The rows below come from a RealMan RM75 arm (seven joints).
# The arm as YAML. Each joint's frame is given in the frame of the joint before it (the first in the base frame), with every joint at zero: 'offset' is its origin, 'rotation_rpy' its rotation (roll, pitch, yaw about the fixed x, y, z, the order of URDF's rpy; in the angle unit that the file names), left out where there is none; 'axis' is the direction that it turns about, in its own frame. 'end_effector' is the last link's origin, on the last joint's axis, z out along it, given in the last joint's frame.
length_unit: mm
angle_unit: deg
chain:
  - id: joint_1
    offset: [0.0, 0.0, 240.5]
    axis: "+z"
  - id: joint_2
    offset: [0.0, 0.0, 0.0]
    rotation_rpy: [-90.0, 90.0, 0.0]
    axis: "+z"
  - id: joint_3
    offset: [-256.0, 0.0, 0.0]
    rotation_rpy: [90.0, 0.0, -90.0]
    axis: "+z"
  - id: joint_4
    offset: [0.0, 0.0, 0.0]
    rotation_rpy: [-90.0, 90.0, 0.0]
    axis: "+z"
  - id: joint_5
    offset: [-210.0, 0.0, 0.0]
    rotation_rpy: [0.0, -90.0, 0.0]
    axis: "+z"
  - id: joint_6
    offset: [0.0, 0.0, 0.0]
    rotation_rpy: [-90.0, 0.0, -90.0]
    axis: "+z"
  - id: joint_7
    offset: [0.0, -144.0, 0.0]
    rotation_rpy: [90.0, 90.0, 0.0]
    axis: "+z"
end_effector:
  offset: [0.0, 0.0, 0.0]
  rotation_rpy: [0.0, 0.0, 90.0]
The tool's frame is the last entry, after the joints.
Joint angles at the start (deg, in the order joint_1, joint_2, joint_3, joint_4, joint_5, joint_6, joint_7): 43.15, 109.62, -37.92, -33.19, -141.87, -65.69, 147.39
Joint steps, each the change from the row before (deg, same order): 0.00, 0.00, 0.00, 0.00, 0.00, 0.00, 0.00; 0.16, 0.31, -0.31, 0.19, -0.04, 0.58, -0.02; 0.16, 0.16, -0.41, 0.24, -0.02, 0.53, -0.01; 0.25, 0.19, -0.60, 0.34, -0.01, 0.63, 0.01; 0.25, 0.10, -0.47, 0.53, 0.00, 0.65, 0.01; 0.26, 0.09, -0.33, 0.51, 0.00, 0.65, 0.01; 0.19, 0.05, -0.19, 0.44, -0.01, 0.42, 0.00; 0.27, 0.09, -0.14, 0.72, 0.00, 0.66, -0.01
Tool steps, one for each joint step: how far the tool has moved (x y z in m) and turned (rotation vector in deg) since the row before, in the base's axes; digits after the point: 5 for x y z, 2 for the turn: 0.00000, 0.00000, 0.00000, 0.00, 0.00, 0.00; -0.00101, 0.00062, -0.00326, -0.06, -0.20, 0.14; -0.00070, 0.00069, -0.00236, -0.09, -0.31, 0.15; -0.00125, 0.00093, -0.00319, -0.21, -0.39, 0.23; -0.00061, 0.00073, -0.00290, -0.17, -0.30, 0.07; -0.00064, 0.00090, -0.00249, -0.05, -0.23, 0.05; -0.00030, 0.00041, -0.00193, -0.10, -0.11, -0.02; -0.00021, 0.00045, -0.00299, -0.07, -0.05, -0.12
